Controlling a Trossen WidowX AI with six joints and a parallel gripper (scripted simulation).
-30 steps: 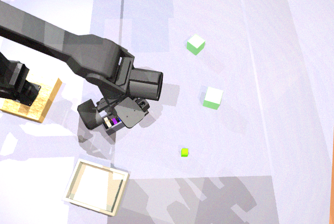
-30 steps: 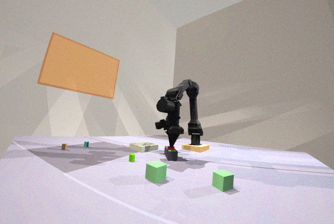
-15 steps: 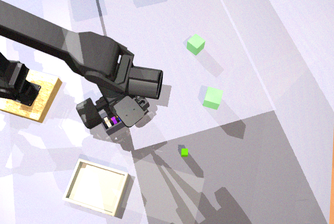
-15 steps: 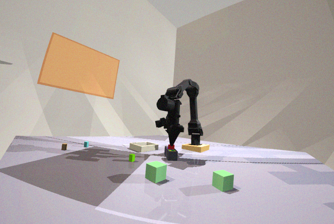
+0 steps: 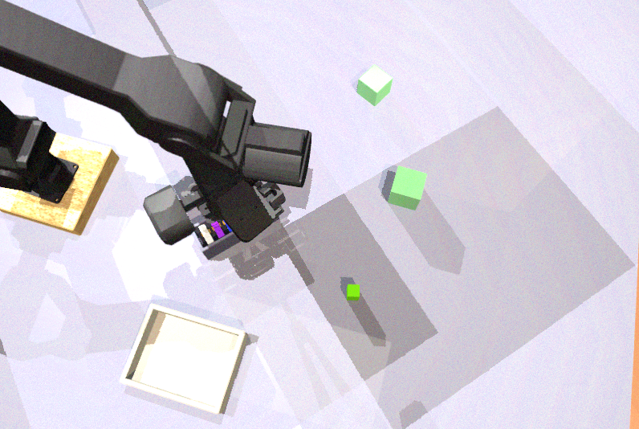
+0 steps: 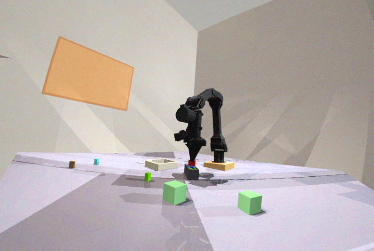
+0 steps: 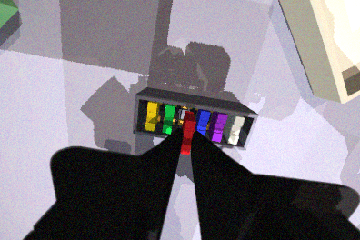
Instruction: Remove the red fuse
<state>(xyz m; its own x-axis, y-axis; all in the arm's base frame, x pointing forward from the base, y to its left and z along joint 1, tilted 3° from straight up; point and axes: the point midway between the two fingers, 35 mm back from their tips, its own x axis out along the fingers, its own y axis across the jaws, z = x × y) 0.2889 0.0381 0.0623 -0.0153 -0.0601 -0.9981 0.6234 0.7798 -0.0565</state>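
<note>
My gripper tip is now 40 mm above the blue fuse, 10 mm to the left of it and 10 mm past it. From my gripper tip the other things lie so: red fuse 10 mm below; then purple fuse 40 mm below, 30 mm to the right, 20 mm behind; then green fuse 40 mm below, 10 mm to the left, 10 mm ahead.
</note>
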